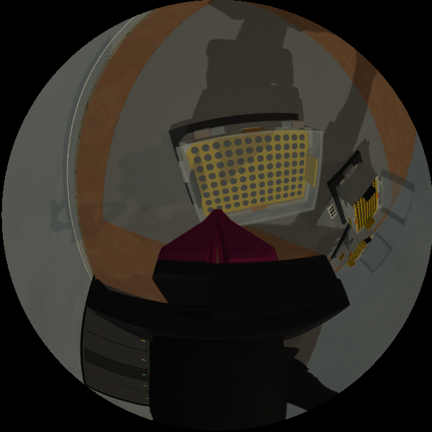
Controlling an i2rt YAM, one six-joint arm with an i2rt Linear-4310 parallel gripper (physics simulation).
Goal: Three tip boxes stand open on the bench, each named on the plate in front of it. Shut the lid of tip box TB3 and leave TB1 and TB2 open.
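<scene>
Tip box TB3 [250, 170], the large near one, has a yellow tip rack with rows of grey holes and a black base that shows at its top and left edges. Its clear lid [317, 145] lies over the rack; I cannot tell whether it is fully down. Its name plate is hidden. My gripper [217, 215] is shut and empty, with its magenta fingertips overlapping the lower edge of the lid; contact cannot be told. TB1 [366, 205] stands at the right with its clear lid [398, 197] open. Below it is TB2 [359, 251], its clear lid [376, 252] also open.
The boxes stand on a grey mat [150, 95] with brown bench [90, 160] around it. The TB1 plate [331, 211] is readable. A dark unit with small lights [117, 357] is at the lower left. Arm shadows fall across the mat.
</scene>
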